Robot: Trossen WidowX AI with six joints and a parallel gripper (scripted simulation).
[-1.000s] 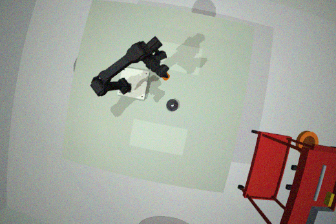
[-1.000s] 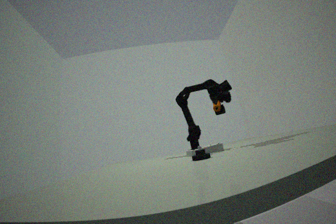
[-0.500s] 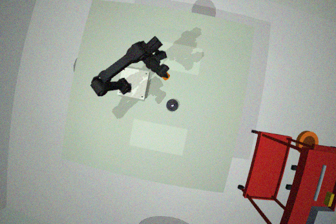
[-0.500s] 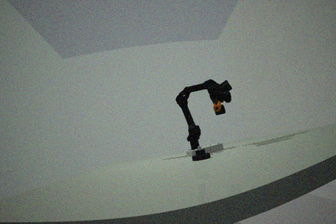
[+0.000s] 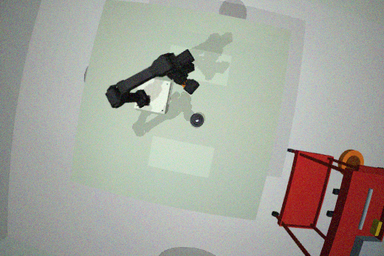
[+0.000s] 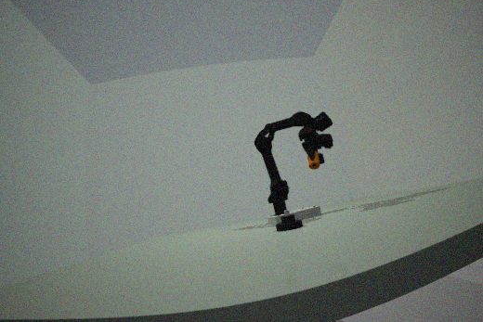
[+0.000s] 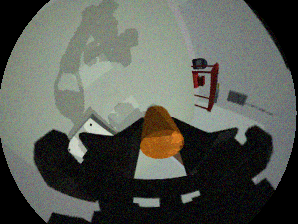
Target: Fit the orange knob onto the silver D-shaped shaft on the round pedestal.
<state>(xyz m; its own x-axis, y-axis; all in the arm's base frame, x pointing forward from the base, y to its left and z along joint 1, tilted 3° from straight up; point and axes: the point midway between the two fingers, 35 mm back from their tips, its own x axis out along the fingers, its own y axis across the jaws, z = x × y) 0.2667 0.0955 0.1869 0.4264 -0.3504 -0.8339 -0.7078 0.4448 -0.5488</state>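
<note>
Now: gripper tip 3 cm below the orange knob, 2 cm past it and 1 cm to the right of it. Round my gripper tip: round pedestal (17 cm below, 16 cm to the right, 6 cm ahead).
</note>
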